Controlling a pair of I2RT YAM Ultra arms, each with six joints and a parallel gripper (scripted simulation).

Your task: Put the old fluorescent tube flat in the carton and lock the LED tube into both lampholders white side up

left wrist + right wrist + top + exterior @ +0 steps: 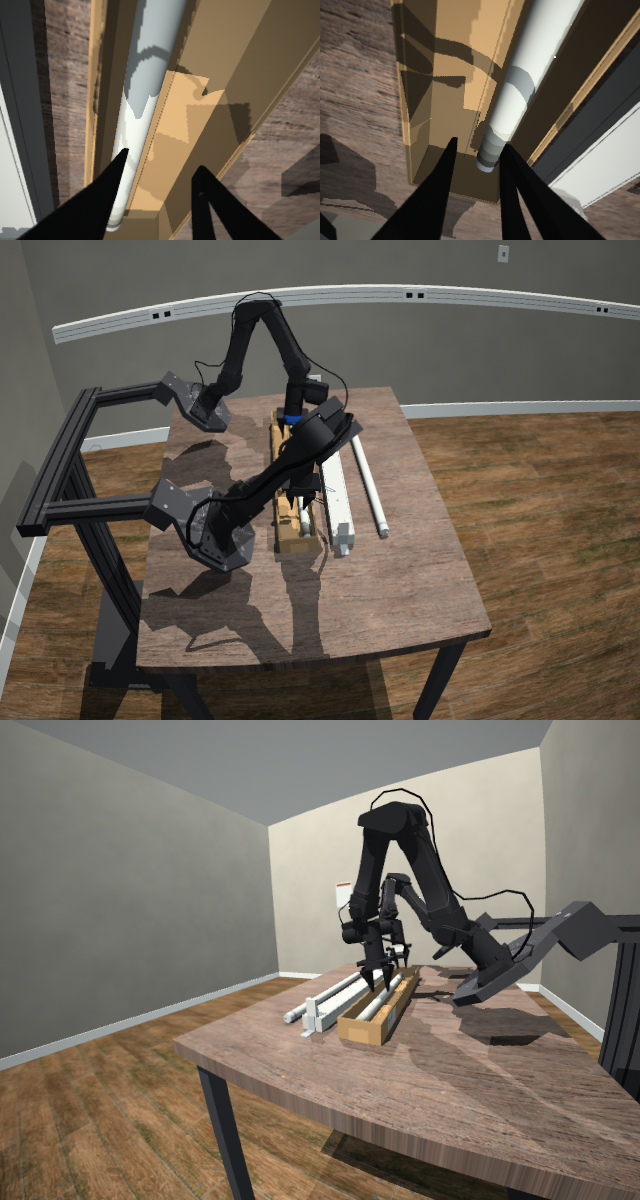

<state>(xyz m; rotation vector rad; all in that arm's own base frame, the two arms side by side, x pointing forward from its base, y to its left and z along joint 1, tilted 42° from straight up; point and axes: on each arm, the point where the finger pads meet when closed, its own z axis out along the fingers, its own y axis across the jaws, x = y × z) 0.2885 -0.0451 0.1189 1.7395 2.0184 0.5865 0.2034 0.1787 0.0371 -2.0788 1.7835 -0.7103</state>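
The light fixture is 100 mm ahead of my left hand, 130 mm to the right of it and 20 mm below it. The rest, counted from my left hand: old fluorescent tube (120 mm to the right, 50 mm below); carton (20 mm behind, 120 mm to the right, 40 mm below); LED tube (210 mm ahead, 140 mm to the right, 60 mm below).
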